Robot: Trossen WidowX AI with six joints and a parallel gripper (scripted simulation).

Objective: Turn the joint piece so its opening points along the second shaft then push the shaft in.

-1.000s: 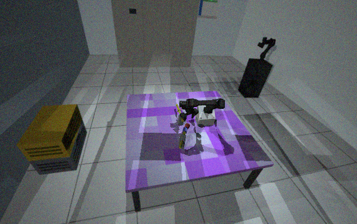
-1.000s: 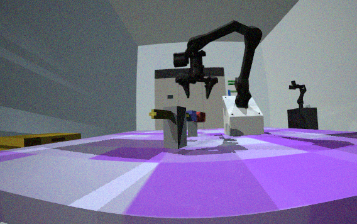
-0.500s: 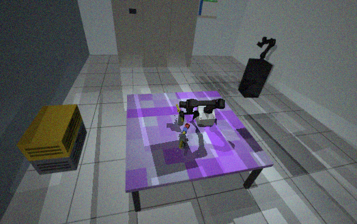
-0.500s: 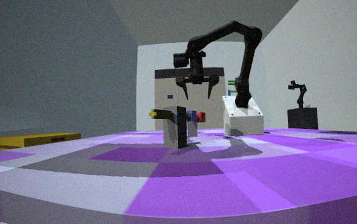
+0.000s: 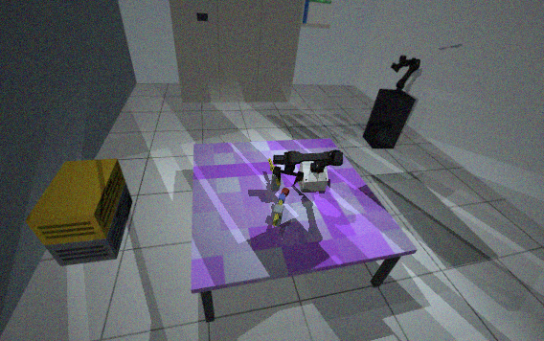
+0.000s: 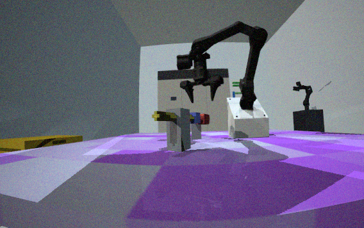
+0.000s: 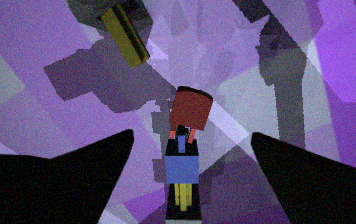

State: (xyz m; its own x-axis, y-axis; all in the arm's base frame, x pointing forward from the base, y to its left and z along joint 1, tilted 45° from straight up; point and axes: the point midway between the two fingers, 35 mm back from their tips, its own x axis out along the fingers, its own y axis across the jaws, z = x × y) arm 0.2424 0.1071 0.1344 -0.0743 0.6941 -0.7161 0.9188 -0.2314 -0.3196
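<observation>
Right now the red joint piece is 7 cm below my gripper tip.
</observation>
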